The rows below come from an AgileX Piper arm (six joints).
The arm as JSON. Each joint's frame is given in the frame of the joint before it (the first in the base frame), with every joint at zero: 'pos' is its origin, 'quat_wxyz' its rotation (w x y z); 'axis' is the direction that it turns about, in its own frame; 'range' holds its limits. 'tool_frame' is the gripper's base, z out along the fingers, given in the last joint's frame.
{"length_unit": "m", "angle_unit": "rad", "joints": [
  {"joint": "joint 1", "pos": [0.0, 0.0, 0.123], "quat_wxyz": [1.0, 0.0, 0.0, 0.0], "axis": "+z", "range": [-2.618, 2.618]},
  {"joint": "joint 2", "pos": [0.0, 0.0, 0.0], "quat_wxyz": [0.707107, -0.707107, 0.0, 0.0], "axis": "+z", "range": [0.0, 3.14]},
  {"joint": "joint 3", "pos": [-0.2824, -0.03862, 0.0], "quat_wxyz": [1.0, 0.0, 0.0, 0.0], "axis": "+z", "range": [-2.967, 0.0]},
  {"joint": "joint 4", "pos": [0.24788, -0.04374, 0.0], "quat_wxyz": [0.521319, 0.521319, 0.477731, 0.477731], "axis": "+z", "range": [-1.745, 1.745]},
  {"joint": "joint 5", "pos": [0.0, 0.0, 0.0], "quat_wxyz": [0.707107, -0.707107, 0.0, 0.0], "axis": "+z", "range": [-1.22, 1.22]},
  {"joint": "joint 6", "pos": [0.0, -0.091, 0.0], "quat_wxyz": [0.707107, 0.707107, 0.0, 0.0], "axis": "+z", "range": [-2.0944, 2.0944]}
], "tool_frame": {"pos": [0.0, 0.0, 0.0], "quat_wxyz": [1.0, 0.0, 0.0, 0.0]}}
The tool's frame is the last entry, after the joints.
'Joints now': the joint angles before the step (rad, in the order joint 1, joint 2, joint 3, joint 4, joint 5, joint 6). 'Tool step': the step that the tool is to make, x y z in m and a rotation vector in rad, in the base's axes. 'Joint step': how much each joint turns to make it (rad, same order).
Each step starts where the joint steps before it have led.
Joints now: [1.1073 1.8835 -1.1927 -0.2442 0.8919 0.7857]
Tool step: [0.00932 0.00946 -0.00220 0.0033 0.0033 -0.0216]
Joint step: [-0.0122 0.0432 -0.0588 0.0075 0.0151 0.0023]
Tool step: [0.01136 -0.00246 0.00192 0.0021 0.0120 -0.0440]
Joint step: [-0.0332 0.0096 -0.0252 0.0169 0.0195 -0.0022]
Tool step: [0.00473 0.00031 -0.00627 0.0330 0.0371 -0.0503]
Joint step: [-0.0219 0.0168 -0.0018 0.0547 -0.0253 0.0025]
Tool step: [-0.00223 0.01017 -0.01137 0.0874 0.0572 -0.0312]
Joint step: [-0.0029 0.0305 0.0000 0.1115 -0.0796 -0.0279]
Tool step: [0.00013 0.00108 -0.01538 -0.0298 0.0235 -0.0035]
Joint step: [0.0000 0.0407 0.0000 0.0062 -0.0031 0.0000]
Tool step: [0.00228 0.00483 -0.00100 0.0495 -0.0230 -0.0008]
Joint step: [0.0000 0.0042 0.0001 0.0048 -0.0587 0.0000]
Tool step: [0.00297 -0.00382 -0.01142 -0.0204 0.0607 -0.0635]
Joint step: [-0.0203 0.0291 -0.0001 0.0517 0.0199 0.0107]
